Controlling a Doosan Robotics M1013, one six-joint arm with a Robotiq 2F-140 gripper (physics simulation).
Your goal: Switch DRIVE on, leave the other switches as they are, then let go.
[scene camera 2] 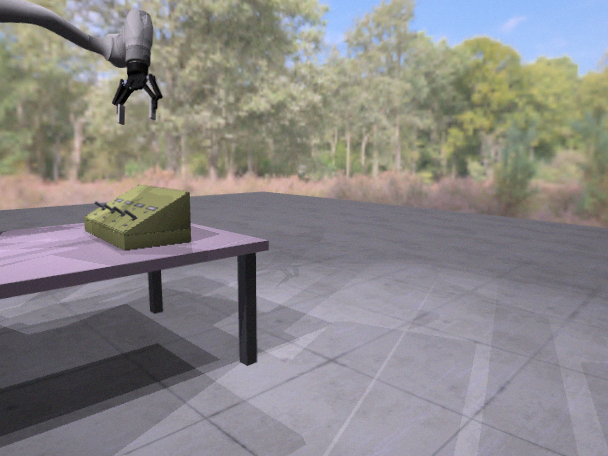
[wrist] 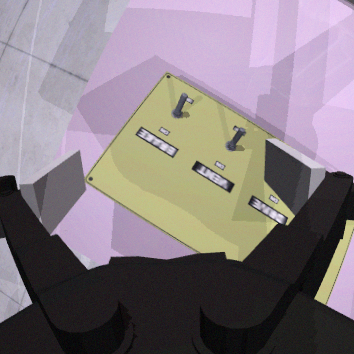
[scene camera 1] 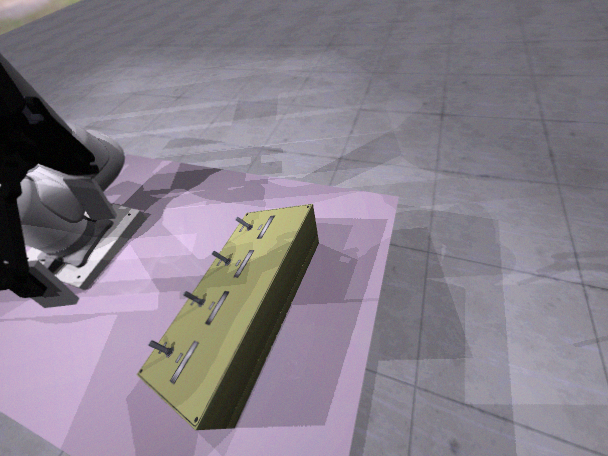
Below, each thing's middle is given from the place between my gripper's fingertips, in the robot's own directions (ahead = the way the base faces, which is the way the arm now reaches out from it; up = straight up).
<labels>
The olive switch box (scene camera 1: pixel 216 348) lies 40 mm ahead of my hand, 100 mm to the left of it and 360 mm below it.
</labels>
